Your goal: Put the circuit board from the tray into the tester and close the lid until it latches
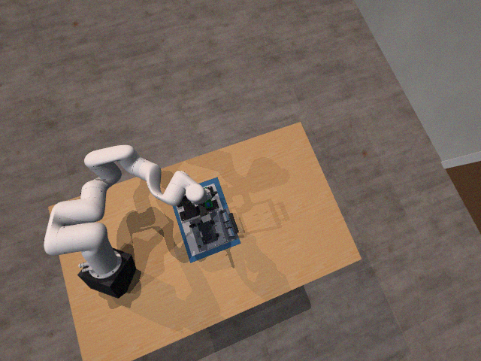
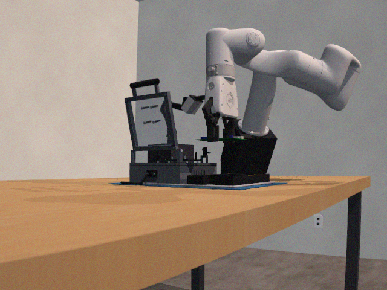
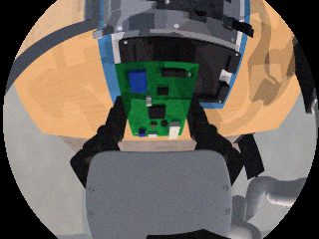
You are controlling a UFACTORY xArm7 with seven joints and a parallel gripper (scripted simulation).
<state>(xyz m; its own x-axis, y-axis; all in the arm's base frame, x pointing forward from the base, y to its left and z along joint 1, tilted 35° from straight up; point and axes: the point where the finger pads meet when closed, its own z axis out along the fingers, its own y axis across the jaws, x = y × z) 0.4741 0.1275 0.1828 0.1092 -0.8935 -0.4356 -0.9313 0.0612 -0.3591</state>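
Now: the tester 13 cm to the right of my hand, 1 cm below it and 1 cm ahead of it. The rest, counted from my hand: green circuit board: right at my hand; tester plate: 17 cm to the right, 5 cm below, 2 cm behind; latch hook: 12 cm to the right, 9 cm behind, 4 cm below.
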